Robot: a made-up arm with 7 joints. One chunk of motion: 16 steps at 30 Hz.
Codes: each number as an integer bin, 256 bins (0 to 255) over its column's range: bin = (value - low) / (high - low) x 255, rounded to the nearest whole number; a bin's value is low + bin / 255 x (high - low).
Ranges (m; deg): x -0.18..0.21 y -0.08..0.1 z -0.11..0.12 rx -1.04..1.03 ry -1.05..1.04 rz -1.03..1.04
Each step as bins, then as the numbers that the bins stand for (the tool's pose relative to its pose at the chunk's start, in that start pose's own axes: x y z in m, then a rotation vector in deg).
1 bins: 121 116 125 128 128 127
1 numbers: 0.0051 0.0019 0.0027 0.00 0.00 0.00
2 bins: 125 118 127 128 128 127
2 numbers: 0.0112 0.0033 0.0045 0.00 0.00 0.00
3 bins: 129 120 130 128 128 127
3 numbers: 0.0173 0.0047 0.0073 0.00 0.00 0.00
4 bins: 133 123 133 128 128 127
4 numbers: 0.0234 0.0068 0.0100 0.00 0.00 0.00
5 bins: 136 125 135 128 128 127
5 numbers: 0.0280 0.0082 0.0118 0.00 0.00 0.00
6 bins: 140 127 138 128 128 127
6 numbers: 0.0341 0.0096 0.0145 0.00 0.00 0.00
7 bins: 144 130 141 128 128 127
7 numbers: 0.0402 0.0118 0.0172 0.00 0.00 0.00
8 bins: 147 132 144 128 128 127
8 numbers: 0.0448 0.0132 0.0199 0.00 0.00 0.00
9 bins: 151 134 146 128 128 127
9 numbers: 0.0509 0.0146 0.0217 0.00 0.00 0.00
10 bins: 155 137 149 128 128 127
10 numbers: 0.0571 0.0167 0.0244 0.00 0.00 0.00
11 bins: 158 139 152 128 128 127
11 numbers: 0.0616 0.0181 0.0271 0.00 0.00 0.00
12 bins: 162 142 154 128 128 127
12 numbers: 0.0678 0.0202 0.0289 0.00 0.00 0.00
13 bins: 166 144 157 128 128 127
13 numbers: 0.0739 0.0216 0.0316 0.00 0.00 0.00
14 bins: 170 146 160 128 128 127
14 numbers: 0.0800 0.0231 0.0343 0.00 0.00 0.00
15 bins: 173 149 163 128 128 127
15 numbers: 0.0846 0.0252 0.0370 0.00 0.00 0.00
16 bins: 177 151 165 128 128 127
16 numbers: 0.0907 0.0266 0.0388 0.00 0.00 0.00
